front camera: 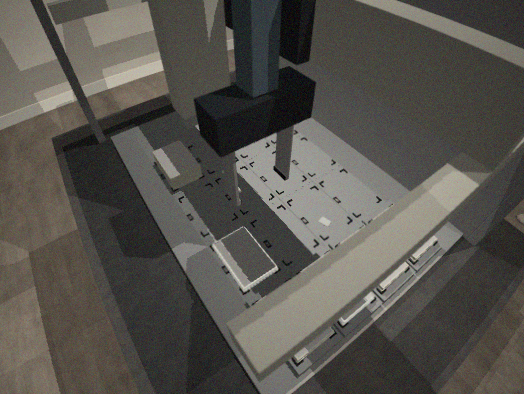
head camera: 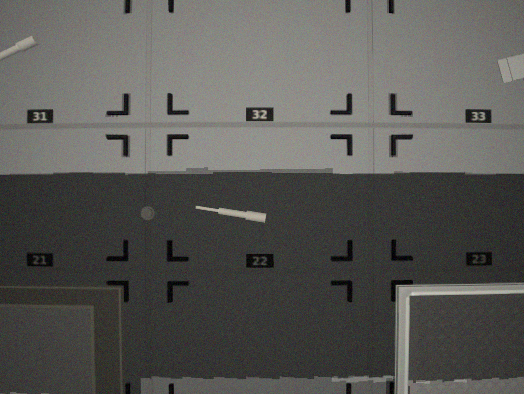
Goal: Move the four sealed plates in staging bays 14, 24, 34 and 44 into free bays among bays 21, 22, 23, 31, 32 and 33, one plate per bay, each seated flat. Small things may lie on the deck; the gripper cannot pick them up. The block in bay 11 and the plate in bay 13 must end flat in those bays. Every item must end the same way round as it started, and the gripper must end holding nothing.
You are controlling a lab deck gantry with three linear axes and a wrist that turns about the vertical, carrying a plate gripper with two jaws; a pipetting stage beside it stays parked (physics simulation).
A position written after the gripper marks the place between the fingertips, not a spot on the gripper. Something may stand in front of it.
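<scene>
Front camera: the gripper [front camera: 258, 185] and a block [front camera: 179, 167] visible. Head camera: the block [head camera: 61, 331] visible again, together with a plate [head camera: 442, 331].
</scene>
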